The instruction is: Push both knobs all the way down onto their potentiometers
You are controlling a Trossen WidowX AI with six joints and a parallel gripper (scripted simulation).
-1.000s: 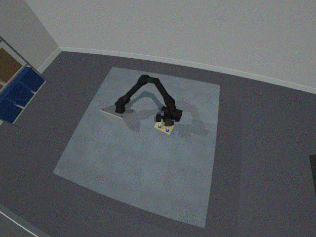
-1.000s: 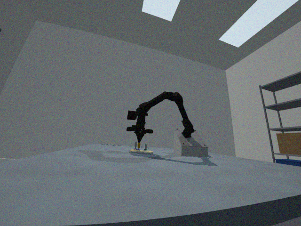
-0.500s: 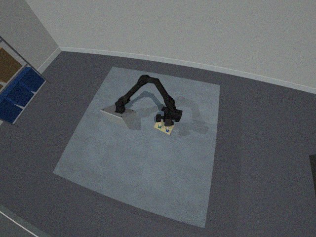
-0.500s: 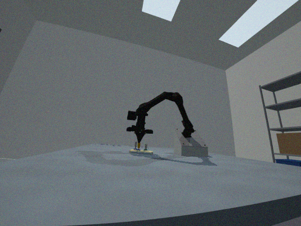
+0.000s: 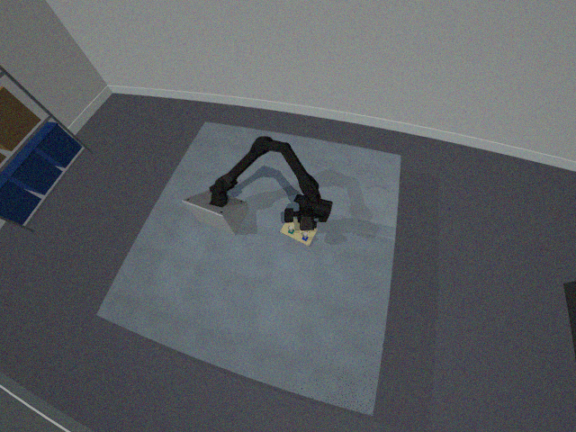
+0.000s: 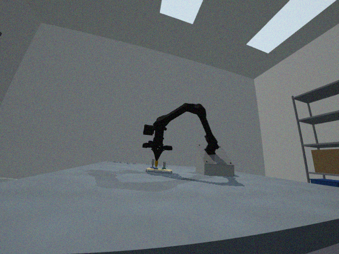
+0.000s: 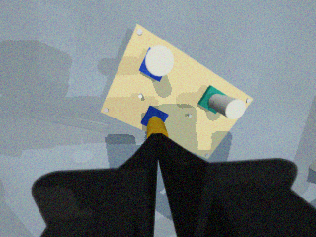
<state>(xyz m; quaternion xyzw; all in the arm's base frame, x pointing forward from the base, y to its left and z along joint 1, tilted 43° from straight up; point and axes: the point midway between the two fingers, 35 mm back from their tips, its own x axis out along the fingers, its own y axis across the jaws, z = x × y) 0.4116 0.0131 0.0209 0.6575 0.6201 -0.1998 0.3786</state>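
Right now my gripper tip is 2 cm above the orange knob. From my gripper tip the other things lie so: grey knob (6 cm behind, 4 cm to the right, 2 cm below).
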